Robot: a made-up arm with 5 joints.
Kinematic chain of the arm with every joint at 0, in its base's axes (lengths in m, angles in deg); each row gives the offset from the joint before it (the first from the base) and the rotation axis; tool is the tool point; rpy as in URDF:
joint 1: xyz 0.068 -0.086 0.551 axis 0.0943 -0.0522 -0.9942
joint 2: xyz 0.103 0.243 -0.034 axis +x
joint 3: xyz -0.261 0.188 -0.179 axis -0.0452 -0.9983 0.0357
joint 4: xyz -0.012 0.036 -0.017 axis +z
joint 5: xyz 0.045 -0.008 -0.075 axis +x
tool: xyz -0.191 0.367 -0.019 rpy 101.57 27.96 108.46
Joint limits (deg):
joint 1: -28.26..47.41
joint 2: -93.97..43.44
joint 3: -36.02..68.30
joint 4: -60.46..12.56
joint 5: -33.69..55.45
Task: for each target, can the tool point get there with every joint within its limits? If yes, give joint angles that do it. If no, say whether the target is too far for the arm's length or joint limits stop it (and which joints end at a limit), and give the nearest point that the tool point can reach.
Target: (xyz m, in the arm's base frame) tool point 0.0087 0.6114 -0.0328
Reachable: yes | joints 20.29 -25.78 -0.98 -2.48 -10.06
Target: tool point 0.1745 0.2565 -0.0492
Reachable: yes | joints 10.50 -60.91 10.11 -54.60 10.83
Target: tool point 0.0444 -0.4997 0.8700
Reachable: no: joint limits stop it (at a limit: joint 1, joint 2, joint 4, joint 5) | nearest point 0.0664 -0.5069 0.1172 | short by 0.753 m
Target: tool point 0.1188 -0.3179 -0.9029
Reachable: no: too far | nearest point -0.0499 -0.1372 -0.1828 | short by 0.761 m
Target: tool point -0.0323 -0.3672 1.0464
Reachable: no: joint limits stop it (at a limit: joint 1, joint 2, joint 3, joint 4, joint 5) | nearest point -0.3189 0.2427 0.8562 | short by 0.700 m
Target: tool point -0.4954 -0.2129 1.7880
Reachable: no: too far | nearest point -0.3761 0.2259 0.8476 | short by 1.045 m
